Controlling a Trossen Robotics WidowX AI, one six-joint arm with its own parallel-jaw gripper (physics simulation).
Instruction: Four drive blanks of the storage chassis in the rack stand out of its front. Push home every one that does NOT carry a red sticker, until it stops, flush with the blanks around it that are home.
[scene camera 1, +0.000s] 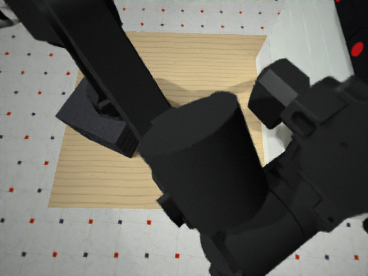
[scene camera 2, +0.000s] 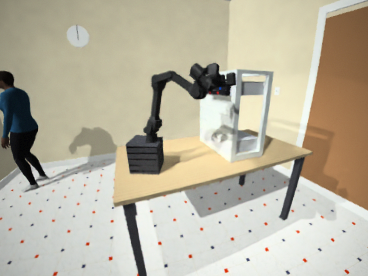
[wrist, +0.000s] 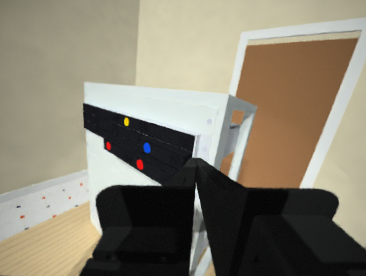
In view: the gripper (wrist: 194, 162) and a white rack (scene camera 2: 219, 111).
The white rack also shows in the wrist view (wrist: 113, 158).
